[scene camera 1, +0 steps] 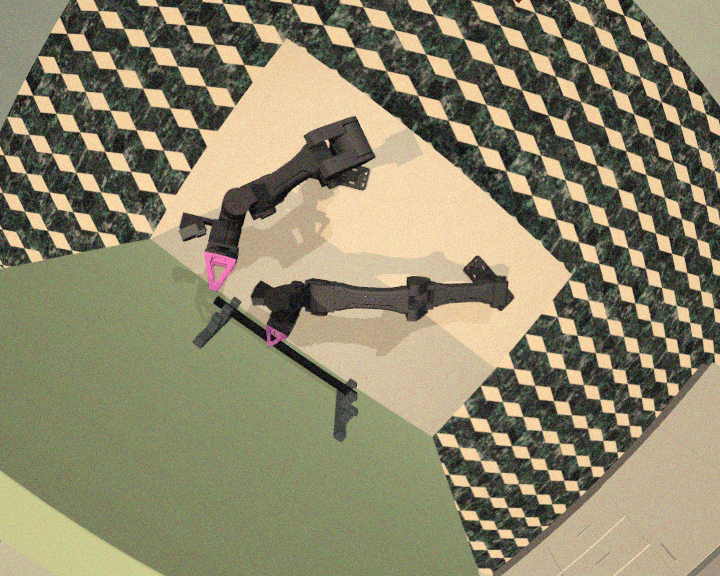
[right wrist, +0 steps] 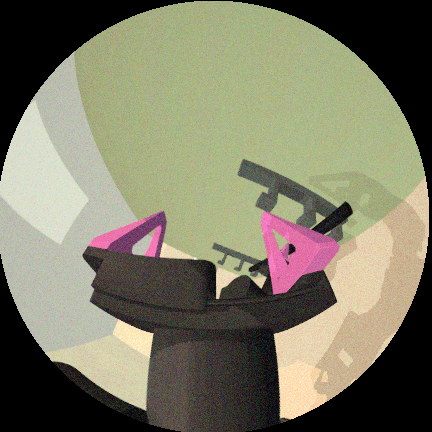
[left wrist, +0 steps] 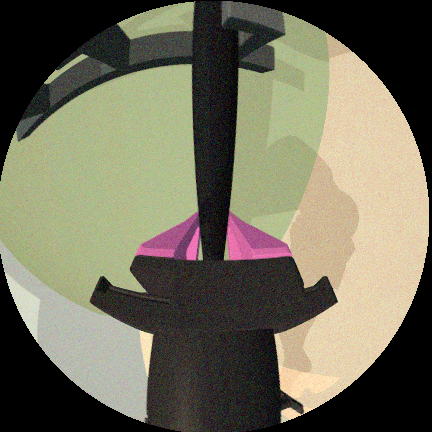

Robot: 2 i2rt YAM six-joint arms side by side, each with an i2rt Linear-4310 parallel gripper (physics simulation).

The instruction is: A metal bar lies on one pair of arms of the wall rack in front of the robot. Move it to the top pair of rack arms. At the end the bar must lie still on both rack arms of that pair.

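Observation:
The black metal bar [scene camera 1: 312,365] [left wrist: 215,125] [right wrist: 332,220] lies across the two uprights of the wall rack [scene camera 1: 210,330] [left wrist: 160,47] [right wrist: 290,187]. In the right wrist view it appears at the rack arms nearest the table, the lowest pair. My left gripper [scene camera 1: 273,339] [left wrist: 213,216] is shut on the bar, one pink finger on each side, between the uprights and closer to the left one in scene camera 1. My right gripper [scene camera 1: 214,288] [right wrist: 213,216] is open and empty, just beyond the bar's left end in scene camera 1. The bar's contact with each rack arm is too small to judge.
The second rack upright [scene camera 1: 342,420] [right wrist: 232,250] stands at the bar's other end. The green wall [scene camera 1: 240,468] [left wrist: 110,175] [right wrist: 190,100] is behind the rack. The beige table [scene camera 1: 420,198] carries both arms, and the left arm's body [scene camera 1: 366,297] stretches over it.

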